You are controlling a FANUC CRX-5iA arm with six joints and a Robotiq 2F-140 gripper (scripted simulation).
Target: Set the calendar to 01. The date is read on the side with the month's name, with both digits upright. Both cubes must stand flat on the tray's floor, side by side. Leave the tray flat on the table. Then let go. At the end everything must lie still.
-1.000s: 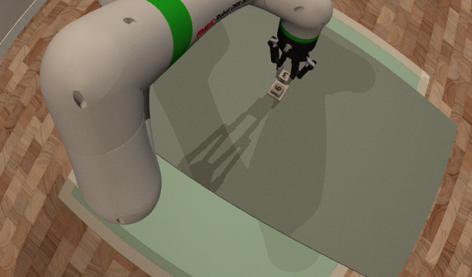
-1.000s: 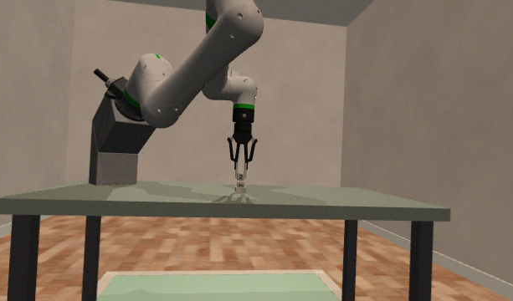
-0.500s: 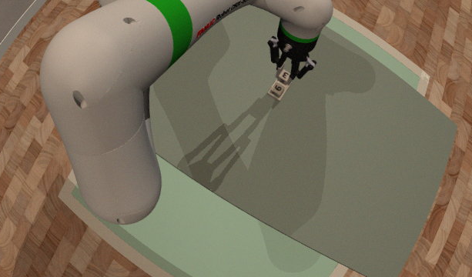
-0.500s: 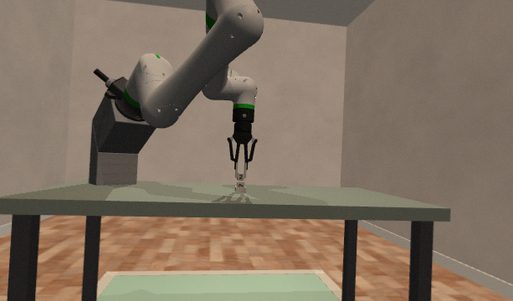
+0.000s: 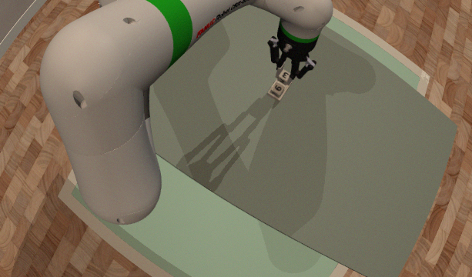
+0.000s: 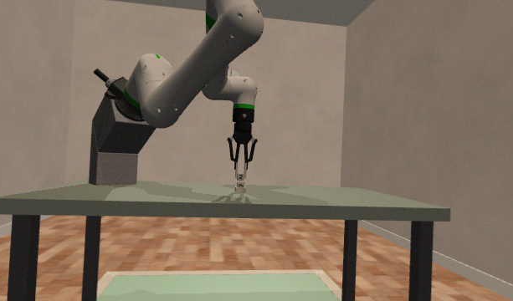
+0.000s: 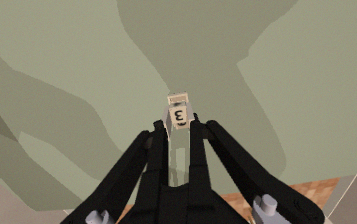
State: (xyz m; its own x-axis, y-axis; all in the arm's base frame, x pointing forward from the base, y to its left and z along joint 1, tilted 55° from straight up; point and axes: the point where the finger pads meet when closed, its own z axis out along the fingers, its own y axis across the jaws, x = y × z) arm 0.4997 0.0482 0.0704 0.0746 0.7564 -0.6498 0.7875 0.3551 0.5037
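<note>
Right now the calendar tray is 80 mm below my hand and 20 mm to the right of it.
</note>
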